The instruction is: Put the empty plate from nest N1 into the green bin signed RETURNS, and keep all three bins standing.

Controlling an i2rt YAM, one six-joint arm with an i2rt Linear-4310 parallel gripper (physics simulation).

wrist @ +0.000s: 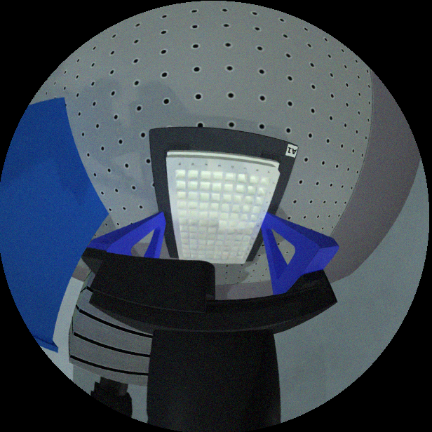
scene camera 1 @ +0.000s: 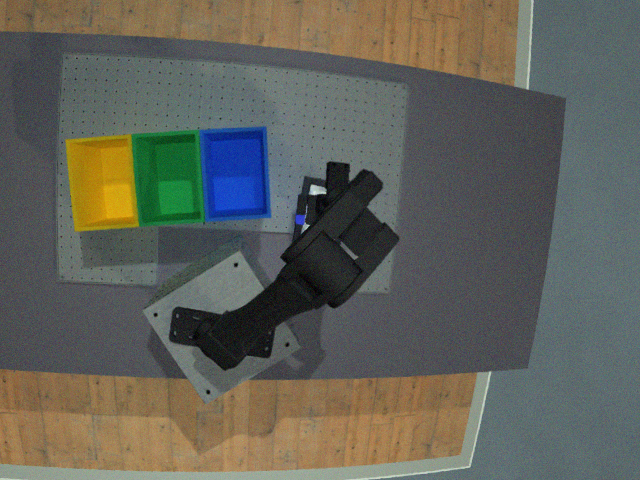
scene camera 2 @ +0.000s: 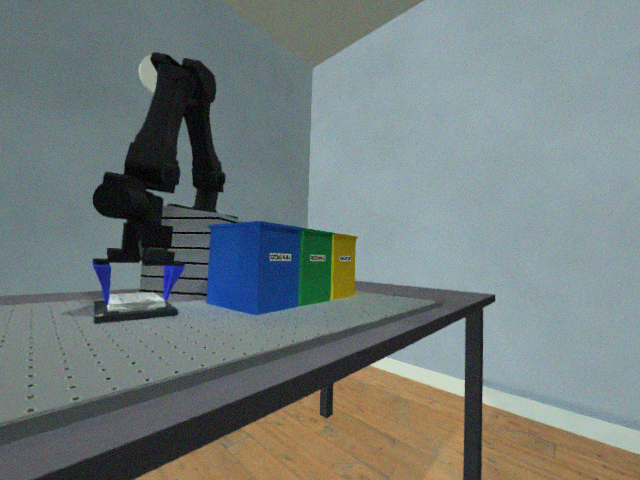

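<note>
The white plate with a grid of square wells lies flat in the black nest. An "A1" mark shows on the nest's corner in the wrist view; no N1 sign is readable. My gripper is open, pointing down, with its blue fingertips on either side of the plate, close to its long edges. In scene camera 1 the arm hides most of the plate and gripper. The green bin stands upright between the other two bins.
The blue bin stands nearest the nest, left of the gripper in the wrist view. The yellow bin stands at the far end of the row. The arm's grey base block stands behind.
</note>
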